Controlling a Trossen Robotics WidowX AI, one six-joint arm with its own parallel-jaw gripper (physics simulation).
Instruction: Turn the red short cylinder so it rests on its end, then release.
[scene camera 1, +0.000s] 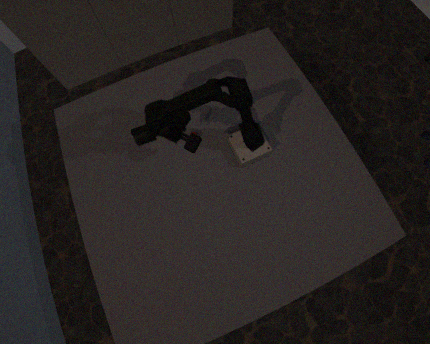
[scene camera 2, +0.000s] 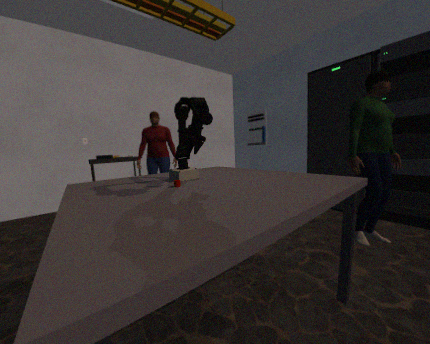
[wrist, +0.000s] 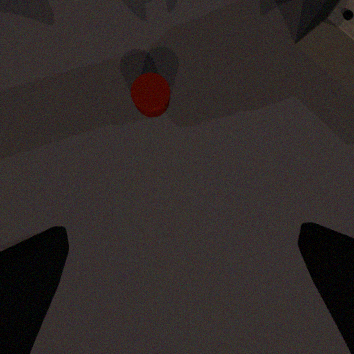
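The red short cylinder (scene camera 1: 195, 134) (scene camera 2: 177, 183) (wrist: 150, 93) stands on its end on the table. In the wrist view its round end faces up, with a sliver of its side showing below. In scene camera 1 the arm hides most of it. My gripper (wrist: 185, 236) is open and empty, its two dark fingers wide apart at the lower left and lower right of the wrist view. The cylinder is beyond the fingertips, above and a little left of the gap's middle in that view, and not between them.
The arm's pale base plate (scene camera 1: 244, 153) (scene camera 2: 186, 174) is near the cylinder, partly at the wrist view's top right corner. The table (scene camera 1: 225, 225) (scene camera 2: 240, 200) bears arm shadows. A person in red (scene camera 2: 157, 142) and one in green (scene camera 2: 372, 125) stand beyond the table.
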